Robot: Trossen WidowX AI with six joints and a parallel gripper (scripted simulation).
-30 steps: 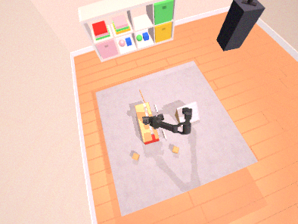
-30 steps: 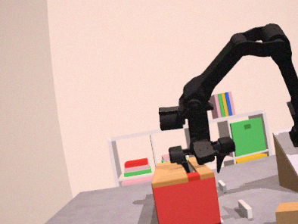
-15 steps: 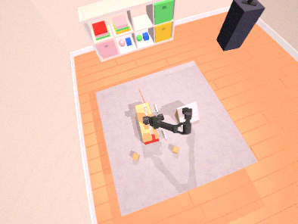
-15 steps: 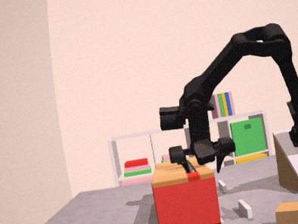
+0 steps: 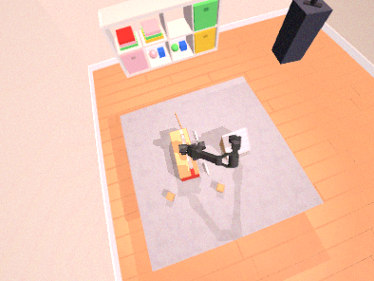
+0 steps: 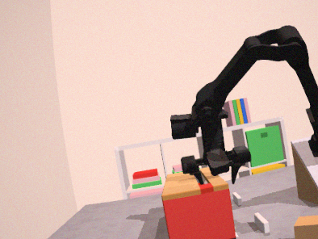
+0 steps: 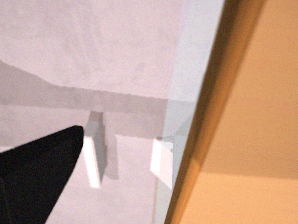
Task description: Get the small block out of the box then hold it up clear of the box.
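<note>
My gripper tip is now 30 mm short of the box, 20 mm to the right of it and 30 mm above it.
</note>
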